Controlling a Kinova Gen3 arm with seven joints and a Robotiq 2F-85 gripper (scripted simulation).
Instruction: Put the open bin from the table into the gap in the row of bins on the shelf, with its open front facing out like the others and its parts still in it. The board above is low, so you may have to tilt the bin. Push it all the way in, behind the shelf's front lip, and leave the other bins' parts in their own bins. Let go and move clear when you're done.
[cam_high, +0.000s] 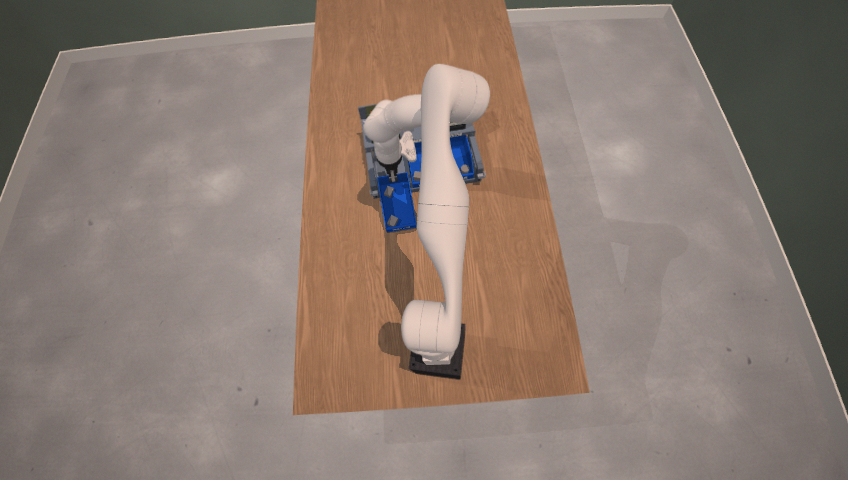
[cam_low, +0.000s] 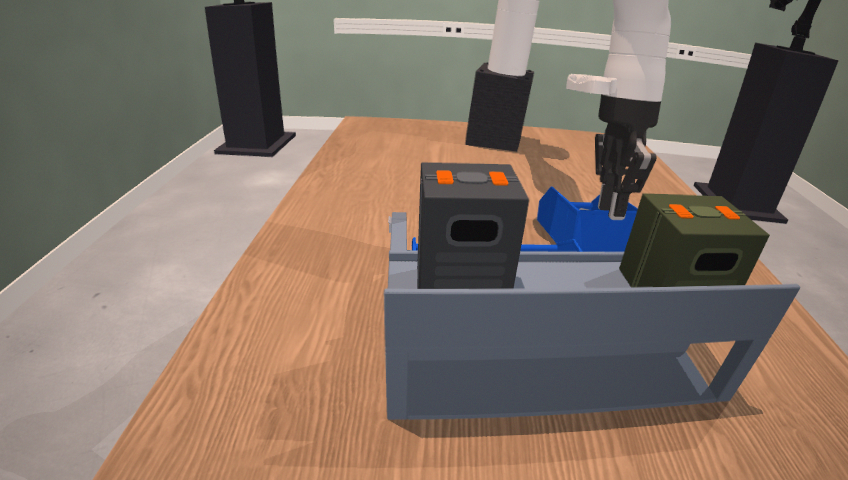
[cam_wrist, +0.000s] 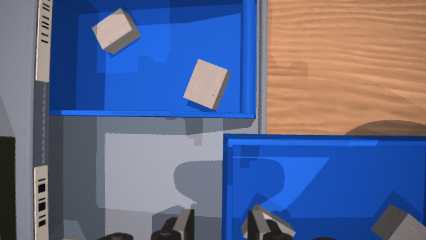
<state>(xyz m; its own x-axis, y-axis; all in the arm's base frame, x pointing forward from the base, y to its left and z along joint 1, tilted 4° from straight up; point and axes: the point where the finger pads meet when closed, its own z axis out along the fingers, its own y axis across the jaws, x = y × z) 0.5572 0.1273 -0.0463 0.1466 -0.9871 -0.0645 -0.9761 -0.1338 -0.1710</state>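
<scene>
My hand is 8 cm above the grey part, 3 cm past it and 2 cm to the right of it. The rest, counted from my hand: grey shelf (12 cm ahead, 9 cm to the right, 5 cm below).
</scene>
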